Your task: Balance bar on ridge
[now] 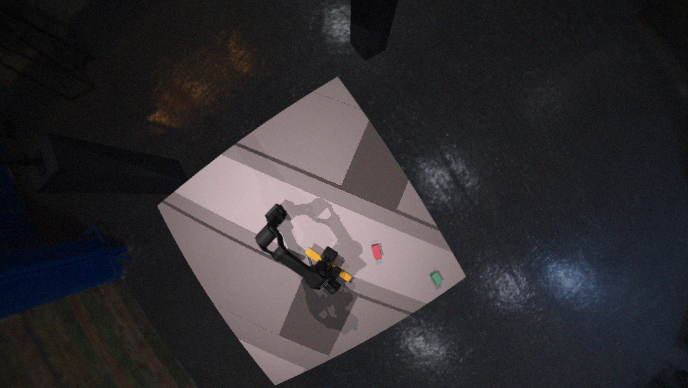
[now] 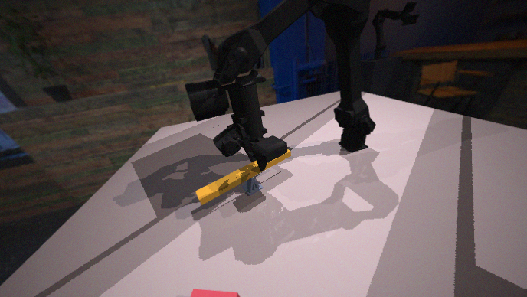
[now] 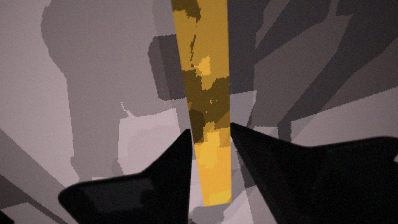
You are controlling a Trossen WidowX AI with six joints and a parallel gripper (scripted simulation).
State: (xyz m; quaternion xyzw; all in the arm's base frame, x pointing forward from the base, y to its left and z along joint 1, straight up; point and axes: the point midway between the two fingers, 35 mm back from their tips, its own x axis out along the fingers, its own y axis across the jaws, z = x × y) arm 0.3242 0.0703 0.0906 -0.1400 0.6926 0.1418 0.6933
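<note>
Now: gripper tip 3 cm short of the yellow bar and 1 cm to the right of it. The rest, counted from my gripper tip: green block 42 cm ahead, 43 cm to the left, 4 cm below; then red block 11 cm ahead, 24 cm to the left, 4 cm below.
</note>
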